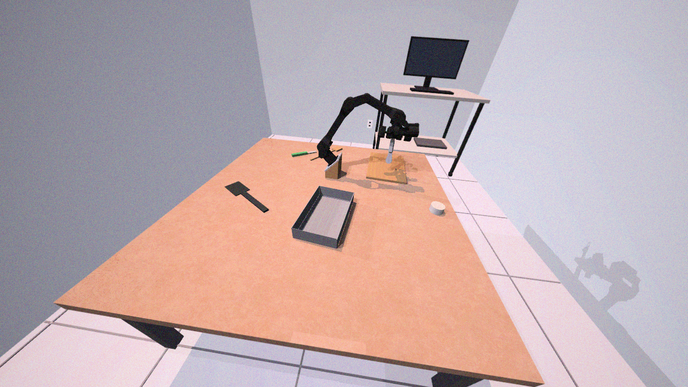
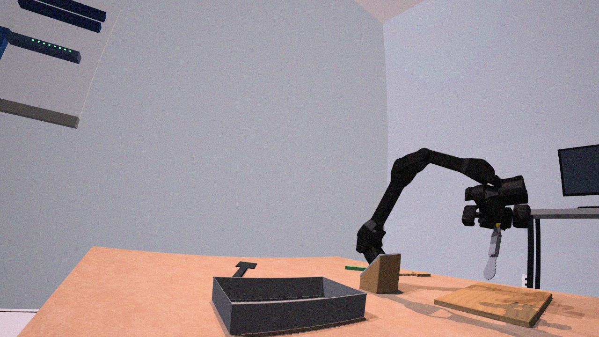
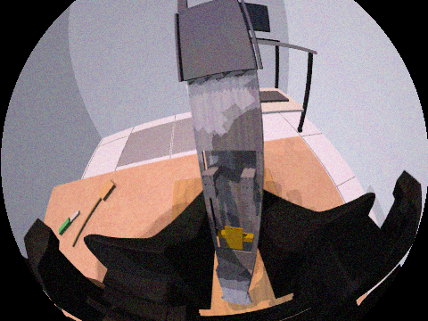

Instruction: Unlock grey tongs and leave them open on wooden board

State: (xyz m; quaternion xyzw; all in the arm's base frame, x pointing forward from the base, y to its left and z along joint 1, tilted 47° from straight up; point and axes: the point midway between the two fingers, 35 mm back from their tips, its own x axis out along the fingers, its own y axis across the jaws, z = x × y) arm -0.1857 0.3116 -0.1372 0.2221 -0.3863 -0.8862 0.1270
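Now: gripper tip 40 mm short of the yellow lock mark and 10 mm below it. The rest, counted from my gripper tip: small white cylinder 380 mm ahead, 270 mm to the left, 200 mm below; wooden board 210 mm below, 10 mm ahead; green-handled tool 580 mm to the right, 210 mm below.
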